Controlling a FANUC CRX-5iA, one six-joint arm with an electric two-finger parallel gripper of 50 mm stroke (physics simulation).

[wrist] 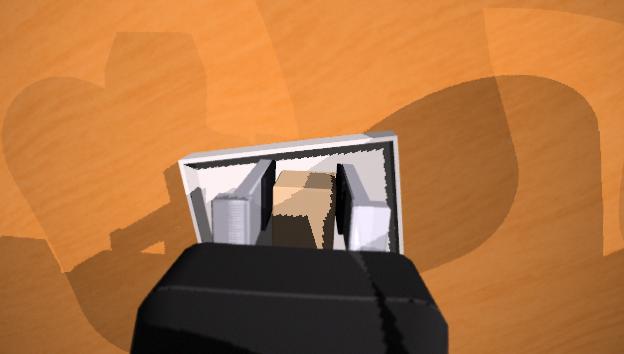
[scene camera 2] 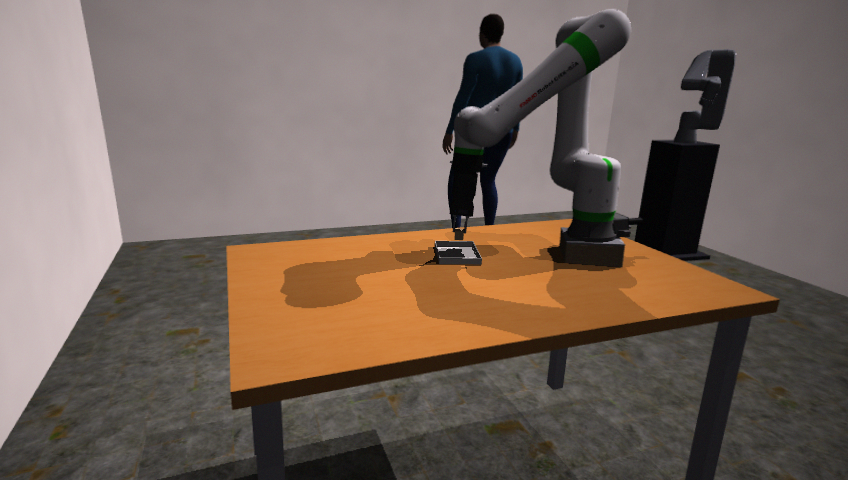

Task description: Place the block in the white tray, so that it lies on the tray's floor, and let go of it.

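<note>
The tan block is held between the two fingers of my gripper, which is shut on it. The block looks dark in the scene view and partly shaded in the wrist view. The white tray sits on the table. In the wrist view, the block and both fingers show within the outline of the tray's walls. In the scene view, the block shows just above the tray's back rim. The exact gap to the tray floor cannot be told. The gripper body hides the tray's near end in the wrist view.
The wooden table carries the robot's grey base block to the right of the tray. A person stands behind the table, behind the arm in this view. A black pedestal with another grey arm stands at the right. Arm shadows cross the table.
</note>
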